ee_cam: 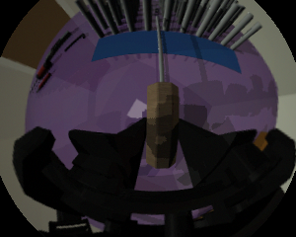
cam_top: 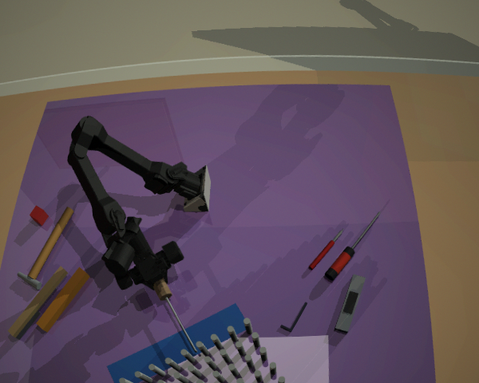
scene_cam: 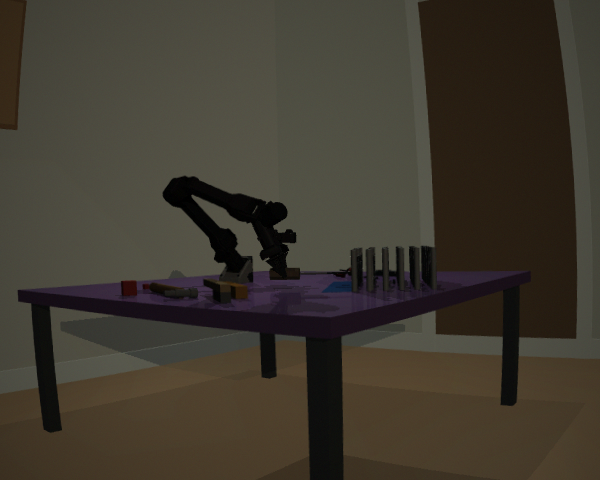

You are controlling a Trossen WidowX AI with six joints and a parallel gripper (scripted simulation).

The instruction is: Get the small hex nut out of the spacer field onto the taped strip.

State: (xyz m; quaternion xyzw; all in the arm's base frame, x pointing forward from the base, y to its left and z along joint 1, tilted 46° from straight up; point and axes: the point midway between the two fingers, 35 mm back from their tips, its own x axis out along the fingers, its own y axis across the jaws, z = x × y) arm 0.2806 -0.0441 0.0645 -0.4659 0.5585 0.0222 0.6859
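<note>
The blue taped strip is 17 cm ahead of my gripper tip, 6 cm to the left of it and 3 cm below it. From my gripper tip the other things lie so: hook tool: 8 cm ahead, 6 cm to the left; then red cube: 20 cm behind, 45 cm to the right, 1 cm below; then small red tool: 16 cm behind, 46 cm to the left, 2 cm below.
</note>
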